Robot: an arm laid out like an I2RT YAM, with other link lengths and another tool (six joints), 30 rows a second.
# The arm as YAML. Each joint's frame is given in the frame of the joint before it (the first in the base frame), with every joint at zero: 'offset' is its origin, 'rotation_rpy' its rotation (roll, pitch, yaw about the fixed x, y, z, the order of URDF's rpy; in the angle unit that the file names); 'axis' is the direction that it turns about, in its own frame. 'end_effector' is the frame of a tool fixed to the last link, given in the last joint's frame.
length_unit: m
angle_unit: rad
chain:
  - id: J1
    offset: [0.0, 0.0, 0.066]
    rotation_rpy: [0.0, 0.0, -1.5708]
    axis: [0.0, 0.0, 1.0]
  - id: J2
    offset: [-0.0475, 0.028, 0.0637]
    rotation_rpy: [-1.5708, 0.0, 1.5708]
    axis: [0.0, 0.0, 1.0]
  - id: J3
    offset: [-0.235, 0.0, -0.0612]
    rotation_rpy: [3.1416, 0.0, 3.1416]
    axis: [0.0, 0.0, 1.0]
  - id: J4
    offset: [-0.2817, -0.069, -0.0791]
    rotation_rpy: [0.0, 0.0, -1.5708]
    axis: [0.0, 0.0, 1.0]
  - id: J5
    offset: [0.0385, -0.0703, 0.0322]
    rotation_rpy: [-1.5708, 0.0, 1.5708]
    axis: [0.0, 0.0, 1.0]
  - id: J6
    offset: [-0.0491, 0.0, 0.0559]
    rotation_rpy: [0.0, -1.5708, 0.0]
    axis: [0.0, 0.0, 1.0]
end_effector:
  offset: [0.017, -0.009, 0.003]
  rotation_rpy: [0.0, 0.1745, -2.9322]
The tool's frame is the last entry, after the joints.
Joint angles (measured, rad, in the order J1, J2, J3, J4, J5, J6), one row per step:
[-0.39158, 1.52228, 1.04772, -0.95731, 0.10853, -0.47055]
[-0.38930, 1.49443, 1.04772, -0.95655, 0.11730, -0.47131]
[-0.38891, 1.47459, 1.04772, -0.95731, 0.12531, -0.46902]
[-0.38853, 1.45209, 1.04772, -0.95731, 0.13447, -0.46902]
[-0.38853, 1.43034, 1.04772, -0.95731, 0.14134, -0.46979]
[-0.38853, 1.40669, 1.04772, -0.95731, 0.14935, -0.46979]
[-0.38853, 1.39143, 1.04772, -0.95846, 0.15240, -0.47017]
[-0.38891, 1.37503, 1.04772, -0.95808, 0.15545, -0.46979]
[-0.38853, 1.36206, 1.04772, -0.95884, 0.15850, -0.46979]
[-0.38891, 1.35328, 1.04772, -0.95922, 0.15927, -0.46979]
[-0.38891, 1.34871, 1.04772, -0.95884, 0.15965, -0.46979]
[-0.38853, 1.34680, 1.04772, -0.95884, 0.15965, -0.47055]
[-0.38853, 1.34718, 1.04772, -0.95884, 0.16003, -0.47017]
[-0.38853, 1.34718, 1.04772, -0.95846, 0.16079, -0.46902]
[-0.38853, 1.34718, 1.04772, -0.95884, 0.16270, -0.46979]
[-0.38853, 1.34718, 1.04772, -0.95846, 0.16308, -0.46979]
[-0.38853, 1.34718, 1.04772, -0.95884, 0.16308, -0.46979]
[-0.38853, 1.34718, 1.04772, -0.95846, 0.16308, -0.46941]
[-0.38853, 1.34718, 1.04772, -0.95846, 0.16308, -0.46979]
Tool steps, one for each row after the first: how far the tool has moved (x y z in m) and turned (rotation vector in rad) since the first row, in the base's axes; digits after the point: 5 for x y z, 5 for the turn. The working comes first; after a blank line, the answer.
Tool pose at each row, in the base's axes (x y z in m, rotation vector in rad; the steps are taken from these numbers as rounded here):
[0.26999, -0.09858, 0.17390, 2.94988, -0.18554, 0.40311]
[0.26888, -0.09790, 0.18128, 2.92805, -0.18102, 0.43680]
[0.26763, -0.09767, 0.18656, 2.91082, -0.18390, 0.45788]
[0.26621, -0.09747, 0.19252, 2.89090, -0.18370, 0.48233]
[0.26474, -0.09724, 0.19821, 2.87316, -0.18319, 0.50676]
[0.26298, -0.09695, 0.20437, 2.85308, -0.18409, 0.53281]
[0.26170, -0.09659, 0.20828, 2.84250, -0.18416, 0.54924]
[0.26040, -0.09633, 0.21245, 2.83011, -0.18603, 0.56907]
[0.25926, -0.09591, 0.21574, 2.82050, -0.18614, 0.58298]
[0.25846, -0.09573, 0.21793, 2.81481, -0.18708, 0.59322]
[0.25812, -0.09561, 0.21907, 2.81156, -0.18732, 0.59933]
[0.25800, -0.09546, 0.21955, 2.81059, -0.18578, 0.60174]
[0.25802, -0.09549, 0.21946, 2.81046, -0.18633, 0.60107]
[0.25803, -0.09552, 0.21948, 2.80949, -0.18804, 0.60127]
[0.25795, -0.09559, 0.21952, 2.80819, -0.18701, 0.59942]
[0.25798, -0.09563, 0.21953, 2.80765, -0.18705, 0.59967]
[0.25794, -0.09561, 0.21953, 2.80788, -0.18703, 0.59918]
[0.25798, -0.09562, 0.21953, 2.80761, -0.18759, 0.59973]
[0.25798, -0.09563, 0.21953, 2.80765, -0.18705, 0.59967]

[-0.00111, 0.00068, 0.00738, -0.01898, -0.02304, 0.00169]
[-0.00236, 0.00091, 0.01266, -0.03329, -0.03807, -0.00155]
[-0.00378, 0.00111, 0.01862, -0.05014, -0.05547, -0.00294]
[-0.00525, 0.00134, 0.02431, -0.06470, -0.07290, -0.00373]
[-0.00701, 0.00163, 0.03047, -0.08089, -0.09181, -0.00568]
[-0.00829, 0.00199, 0.03438, -0.08902, -0.10367, -0.00621]
[-0.00959, 0.00225, 0.03855, -0.09806, -0.11814, -0.00796]
[-0.01073, 0.00267, 0.04184, -0.10538, -0.12833, -0.00852]
[-0.01153, 0.00285, 0.04403, -0.10925, -0.13581, -0.00928]
[-0.01187, 0.00297, 0.04517, -0.11145, -0.14025, -0.00949]
[-0.01199, 0.00312, 0.04565, -0.11226, -0.14189, -0.00842]
[-0.01197, 0.00309, 0.04556, -0.11241, -0.14147, -0.00886]
[-0.01196, 0.00306, 0.04558, -0.11306, -0.14177, -0.01016]
[-0.01204, 0.00299, 0.04562, -0.11476, -0.14055, -0.00983]
[-0.01201, 0.00295, 0.04563, -0.11524, -0.14077, -0.00993]
[-0.01205, 0.00297, 0.04563, -0.11509, -0.14041, -0.00992]
[-0.01201, 0.00296, 0.04563, -0.11518, -0.14084, -0.01029]
[-0.01201, 0.00295, 0.04563, -0.11524, -0.14077, -0.00993]

